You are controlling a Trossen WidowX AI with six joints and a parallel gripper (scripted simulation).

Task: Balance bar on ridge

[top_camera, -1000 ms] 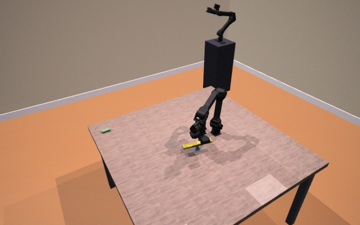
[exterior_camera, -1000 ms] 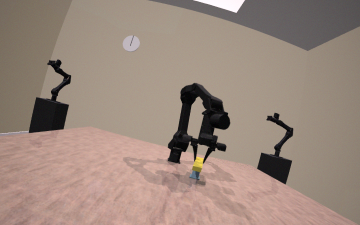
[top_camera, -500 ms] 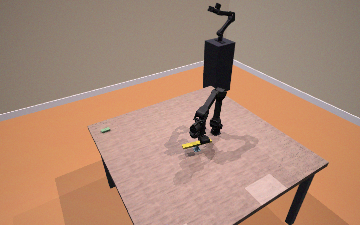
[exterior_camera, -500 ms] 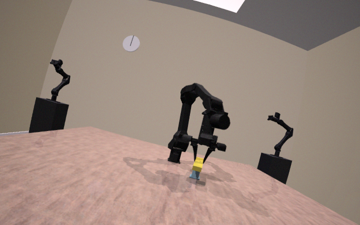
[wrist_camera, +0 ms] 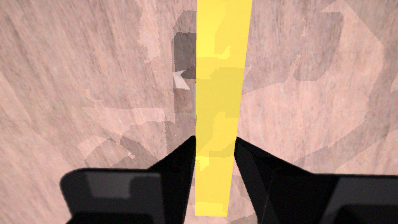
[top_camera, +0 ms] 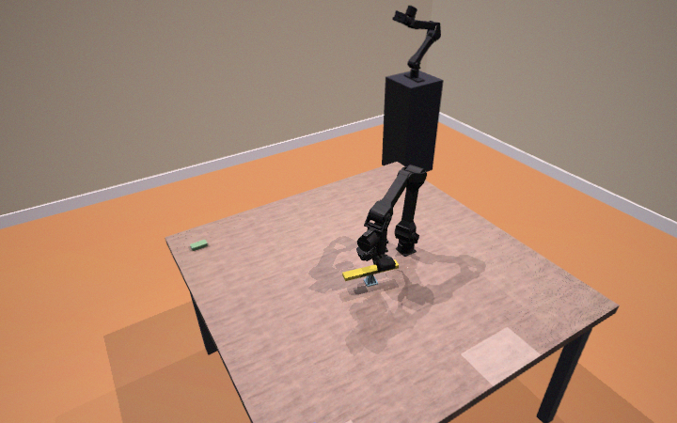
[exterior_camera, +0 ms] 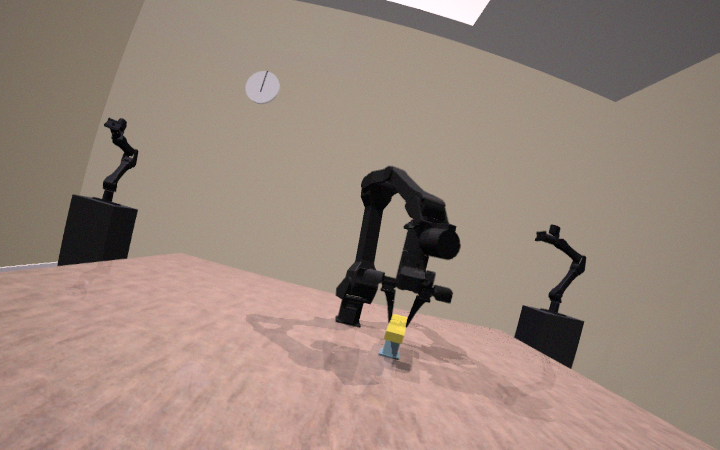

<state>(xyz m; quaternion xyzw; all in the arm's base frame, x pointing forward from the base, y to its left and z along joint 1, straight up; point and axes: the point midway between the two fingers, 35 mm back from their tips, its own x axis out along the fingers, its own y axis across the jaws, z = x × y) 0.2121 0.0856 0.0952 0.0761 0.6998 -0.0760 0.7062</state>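
My gripper tip is now 3 cm short of the bar and 1 cm to the left of it. The rest, counted from my gripper tip: green block (59 cm to the right, 53 cm ahead, 5 cm below).
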